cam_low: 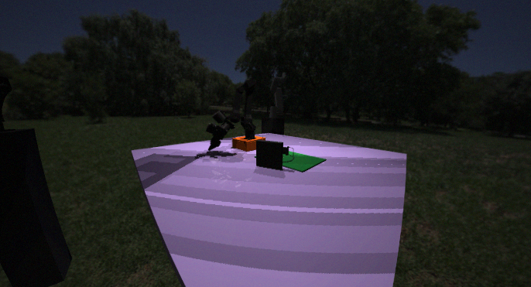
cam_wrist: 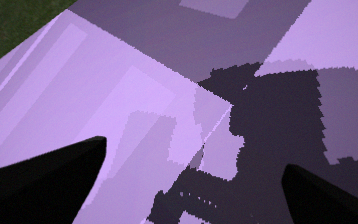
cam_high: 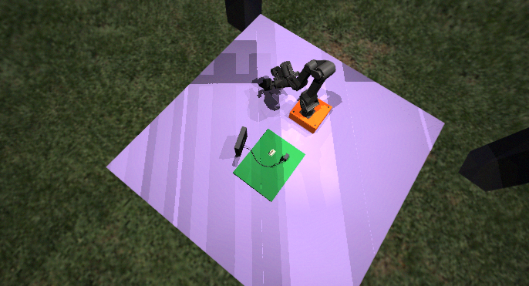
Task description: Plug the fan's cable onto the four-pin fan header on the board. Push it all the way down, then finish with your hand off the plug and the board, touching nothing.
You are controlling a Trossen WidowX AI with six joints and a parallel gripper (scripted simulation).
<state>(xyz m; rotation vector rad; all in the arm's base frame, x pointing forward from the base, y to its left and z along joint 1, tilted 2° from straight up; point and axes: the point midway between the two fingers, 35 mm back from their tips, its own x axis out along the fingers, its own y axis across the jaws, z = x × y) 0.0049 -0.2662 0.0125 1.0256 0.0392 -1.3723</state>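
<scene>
Right now my gripper tip is 36 cm to the right of the black plug, 25 cm short of it and 3 cm above it. From my gripper tip the other things lie so: black fan (34 cm ahead, 15 cm to the left, 1 cm above); then green board (32 cm ahead, 31 cm to the left, 6 cm below); then white four-pin fan header (28 cm to the left, 27 cm ahead, 5 cm below).
</scene>
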